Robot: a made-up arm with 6 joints.
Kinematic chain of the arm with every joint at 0, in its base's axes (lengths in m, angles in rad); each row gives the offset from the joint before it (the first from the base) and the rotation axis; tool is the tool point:
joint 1: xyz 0 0 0.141 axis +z
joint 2: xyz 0 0.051 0 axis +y
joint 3: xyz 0 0 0.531 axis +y
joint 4: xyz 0 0 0.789 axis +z
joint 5: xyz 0 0 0 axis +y
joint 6: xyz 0 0 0.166 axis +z
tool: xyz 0 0 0
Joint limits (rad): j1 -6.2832..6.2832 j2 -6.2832..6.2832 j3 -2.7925..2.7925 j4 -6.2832..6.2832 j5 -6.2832..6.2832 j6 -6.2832..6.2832
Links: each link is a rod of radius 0.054 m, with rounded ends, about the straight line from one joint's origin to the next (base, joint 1, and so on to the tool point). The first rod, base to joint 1, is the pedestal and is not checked.
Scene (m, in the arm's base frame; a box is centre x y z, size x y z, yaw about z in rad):
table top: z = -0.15
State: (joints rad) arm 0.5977 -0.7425 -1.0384 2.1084 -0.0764 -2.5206
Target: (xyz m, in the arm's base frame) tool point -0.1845 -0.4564 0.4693
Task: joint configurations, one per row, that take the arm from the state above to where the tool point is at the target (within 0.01 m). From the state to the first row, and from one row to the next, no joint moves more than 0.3 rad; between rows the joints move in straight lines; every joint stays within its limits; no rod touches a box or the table.
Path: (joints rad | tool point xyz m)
1: 0.6700 -0.4752 -1.2813 2.0686 -0.2183 -2.5206 | -0.9376 -0.7181 0.4544
2: 0.7424 -0.2079 -1.5242 2.0288 -0.3602 -2.5206 | -0.7696 -0.7081 0.5344
3: 0.8147 0.0593 -1.7671 1.9890 -0.5021 -2.5206 | -0.6006 -0.6689 0.5756
4: 0.8870 0.3266 -2.0100 1.9492 -0.6440 -2.5206 | -0.4414 -0.6074 0.5769
5: 0.9594 0.5939 -2.2529 1.9094 -0.7859 -2.5206 | -0.3007 -0.5331 0.5401
6: 1.0317 0.8612 -2.4958 1.8696 -0.9278 -2.5206 | -0.1845 -0.4564 0.4693

